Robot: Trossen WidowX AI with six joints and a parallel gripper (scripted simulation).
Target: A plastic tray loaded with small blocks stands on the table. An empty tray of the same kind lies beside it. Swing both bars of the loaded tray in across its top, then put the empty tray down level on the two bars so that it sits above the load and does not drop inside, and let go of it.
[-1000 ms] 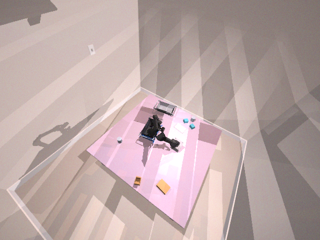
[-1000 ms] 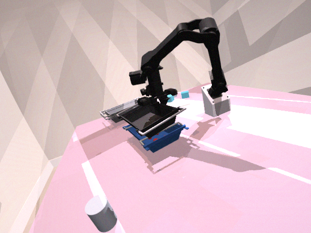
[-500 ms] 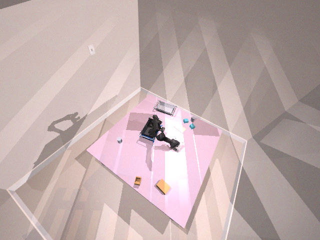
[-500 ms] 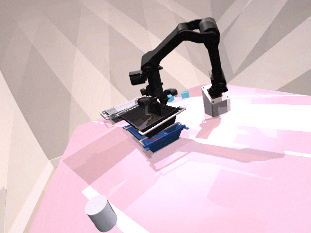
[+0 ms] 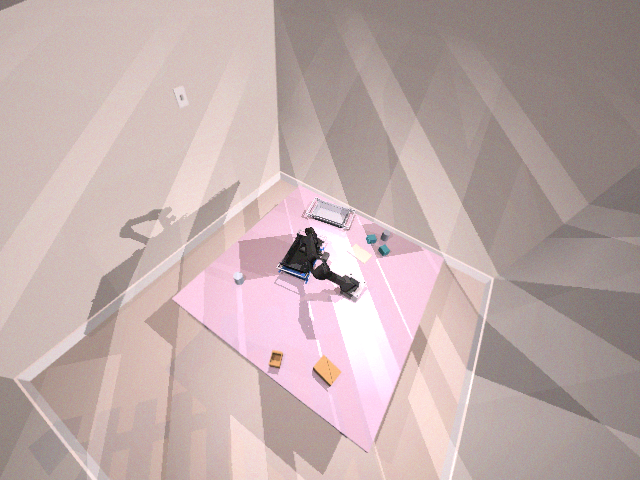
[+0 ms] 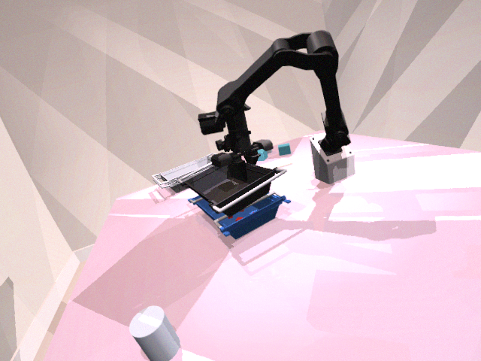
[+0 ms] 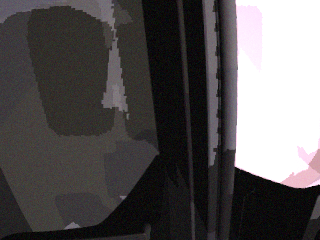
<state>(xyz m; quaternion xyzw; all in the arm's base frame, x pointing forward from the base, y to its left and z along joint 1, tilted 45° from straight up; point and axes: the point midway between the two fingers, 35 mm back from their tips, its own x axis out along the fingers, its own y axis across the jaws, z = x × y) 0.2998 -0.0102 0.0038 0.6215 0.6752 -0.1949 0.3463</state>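
The black tray lies 70 mm ahead of my gripper tip, 20 mm to the left of it and 20 mm above it. From my gripper tip the other things lie so: flat card 300 mm to the right, 210 mm behind, 90 mm below.
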